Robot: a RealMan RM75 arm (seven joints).
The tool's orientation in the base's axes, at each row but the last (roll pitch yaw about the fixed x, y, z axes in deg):
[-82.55 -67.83 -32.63]
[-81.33 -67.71 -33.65]
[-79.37 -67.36 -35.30]
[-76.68 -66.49 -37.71]
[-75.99 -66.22 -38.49]
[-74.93 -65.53 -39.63]
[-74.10 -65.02 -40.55]
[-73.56 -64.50 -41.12]
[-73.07 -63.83 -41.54]
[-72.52 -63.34 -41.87]
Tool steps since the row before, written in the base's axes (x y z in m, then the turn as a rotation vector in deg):
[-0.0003 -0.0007 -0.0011 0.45 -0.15 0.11]
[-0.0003 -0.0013 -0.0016 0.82 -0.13 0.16]
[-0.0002 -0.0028 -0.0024 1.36 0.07 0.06]
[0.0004 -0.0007 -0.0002 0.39 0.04 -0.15]
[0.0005 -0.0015 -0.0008 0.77 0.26 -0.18]
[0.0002 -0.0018 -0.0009 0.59 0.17 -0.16]
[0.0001 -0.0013 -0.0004 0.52 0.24 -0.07]
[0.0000 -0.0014 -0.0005 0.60 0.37 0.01]
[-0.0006 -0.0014 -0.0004 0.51 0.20 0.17]
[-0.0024 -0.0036 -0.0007 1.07 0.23 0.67]
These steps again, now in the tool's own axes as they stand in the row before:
[-0.0010 0.0004 -0.0008 0.28 0.40 0.07]
[-0.0013 0.0008 -0.0014 0.43 0.68 0.25]
[-0.0017 0.0018 -0.0028 0.47 1.10 0.65]
[0.0001 0.0007 -0.0005 -0.02 0.37 0.19]
[-0.0002 0.0013 -0.0012 0.01 0.63 0.55]
[-0.0003 0.0012 -0.0016 0.00 0.50 0.39]
[0.0000 0.0007 -0.0012 0.04 0.38 0.43]
[-0.0001 0.0007 -0.0013 0.10 0.37 0.59]
[-0.0001 0.0002 -0.0016 0.26 0.28 0.42]
[-0.0003 -0.0005 -0.0043 0.89 0.53 0.76]

